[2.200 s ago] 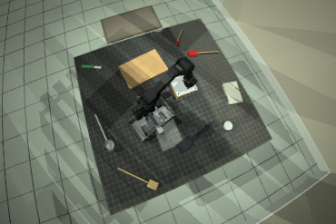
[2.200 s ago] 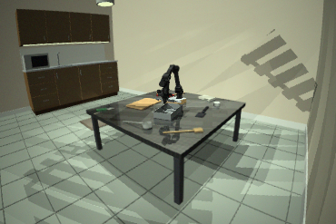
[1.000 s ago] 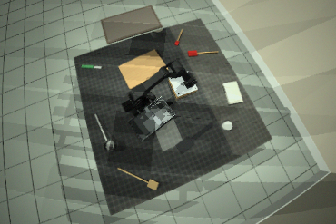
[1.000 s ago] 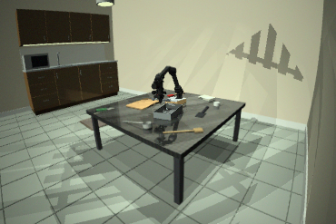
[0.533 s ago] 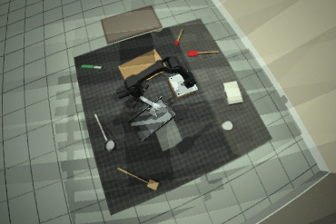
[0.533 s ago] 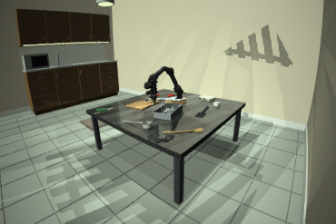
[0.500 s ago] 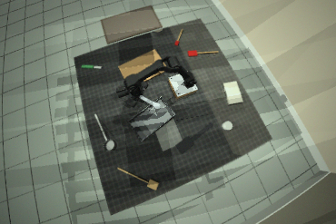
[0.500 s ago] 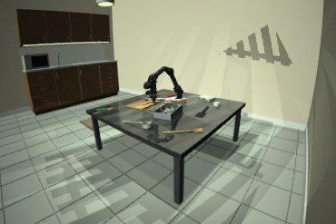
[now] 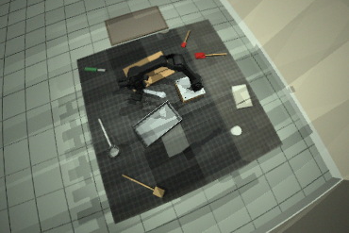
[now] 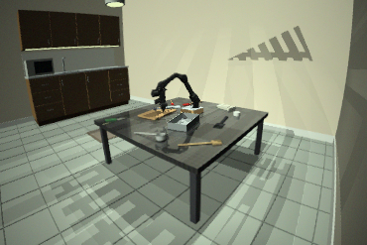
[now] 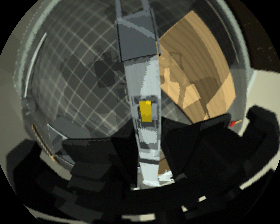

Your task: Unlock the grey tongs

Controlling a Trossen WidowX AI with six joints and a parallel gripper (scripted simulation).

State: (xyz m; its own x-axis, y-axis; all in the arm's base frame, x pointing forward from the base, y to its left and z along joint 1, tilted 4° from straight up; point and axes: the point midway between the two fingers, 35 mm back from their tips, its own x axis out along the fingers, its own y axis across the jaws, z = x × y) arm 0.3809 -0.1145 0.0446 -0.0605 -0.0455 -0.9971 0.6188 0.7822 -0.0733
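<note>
Right now my gripper tip is 40 mm below the yellow lock piece, 20 mm short of it and 10 mm to the left of it. Also, from my gripper tip: black spatula (500 mm to the left, 230 mm behind, 70 mm below); then wooden board (190 mm to the right, 100 mm behind, 70 mm below); then roasting tin (240 mm to the left, 50 mm below, 10 mm behind).
</note>
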